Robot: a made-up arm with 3 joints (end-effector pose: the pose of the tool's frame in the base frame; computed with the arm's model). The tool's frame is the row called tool. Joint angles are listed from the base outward.
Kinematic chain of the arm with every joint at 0, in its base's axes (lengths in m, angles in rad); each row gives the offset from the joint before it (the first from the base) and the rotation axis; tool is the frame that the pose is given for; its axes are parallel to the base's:
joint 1: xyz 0 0 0.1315 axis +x
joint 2: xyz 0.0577 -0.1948 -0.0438 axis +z
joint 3: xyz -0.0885 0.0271 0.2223 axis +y
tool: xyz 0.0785 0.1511 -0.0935
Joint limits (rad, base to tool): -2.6..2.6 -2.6..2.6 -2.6..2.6
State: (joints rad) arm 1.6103 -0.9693 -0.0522
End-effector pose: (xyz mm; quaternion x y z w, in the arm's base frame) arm 201.7 -85.6 38.4 0.6293 0.3198 -0.3394 0.6218
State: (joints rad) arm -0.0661 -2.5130 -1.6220
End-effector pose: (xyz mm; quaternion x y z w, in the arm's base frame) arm 161.8 -321.4 415.0 -0.6961 -0.2456 -0.6473 0.1900
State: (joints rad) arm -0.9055 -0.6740 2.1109
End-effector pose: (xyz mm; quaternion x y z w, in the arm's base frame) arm 5.6 171.5 170.9 0.0553 0.6672 -0.5058 0.5441
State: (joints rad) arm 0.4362 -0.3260 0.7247
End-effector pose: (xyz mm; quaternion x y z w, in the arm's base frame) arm 27.9 -20.8 184.1 0.2558 0.3743 -0.0725 0.8884
